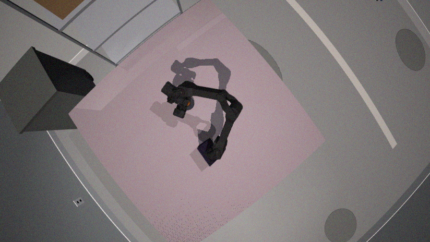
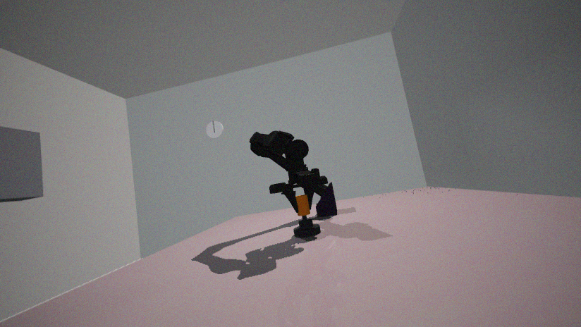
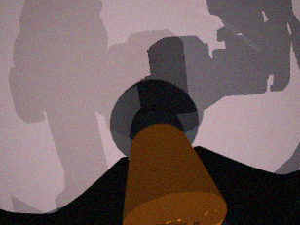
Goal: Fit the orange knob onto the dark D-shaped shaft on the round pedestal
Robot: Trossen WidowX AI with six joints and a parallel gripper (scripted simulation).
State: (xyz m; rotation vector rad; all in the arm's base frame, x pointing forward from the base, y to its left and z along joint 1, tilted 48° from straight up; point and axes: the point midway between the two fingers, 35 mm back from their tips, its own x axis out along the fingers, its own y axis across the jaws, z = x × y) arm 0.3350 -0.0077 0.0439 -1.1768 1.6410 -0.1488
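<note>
The orange knob is 20 mm above my gripper tip. Also, from my gripper tip: round pedestal 40 mm below.
</note>
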